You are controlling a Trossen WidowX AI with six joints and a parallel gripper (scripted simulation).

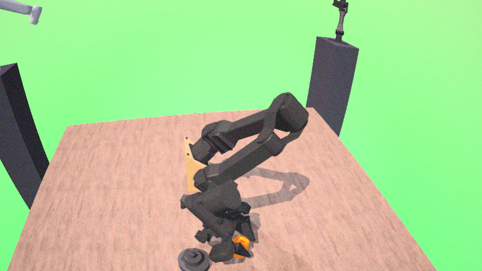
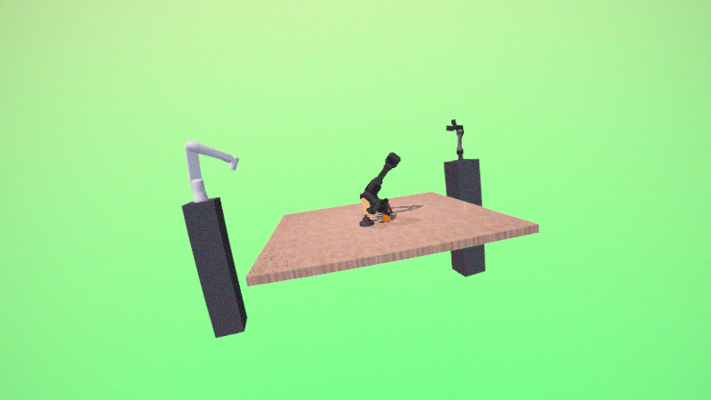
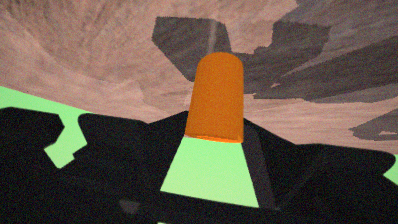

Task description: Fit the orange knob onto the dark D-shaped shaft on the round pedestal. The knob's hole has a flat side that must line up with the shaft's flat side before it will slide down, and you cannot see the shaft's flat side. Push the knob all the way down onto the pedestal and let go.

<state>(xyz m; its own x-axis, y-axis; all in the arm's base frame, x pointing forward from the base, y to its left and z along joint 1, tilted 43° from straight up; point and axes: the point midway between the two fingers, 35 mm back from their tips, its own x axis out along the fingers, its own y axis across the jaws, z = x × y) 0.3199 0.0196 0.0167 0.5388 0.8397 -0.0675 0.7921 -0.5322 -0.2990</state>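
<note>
My gripper tip is now 2 cm past the orange knob, 3 cm to the left of it and 1 cm above it. The rest, counted from my gripper tip: dark round pedestal 1 cm behind, 16 cm to the right.
</note>
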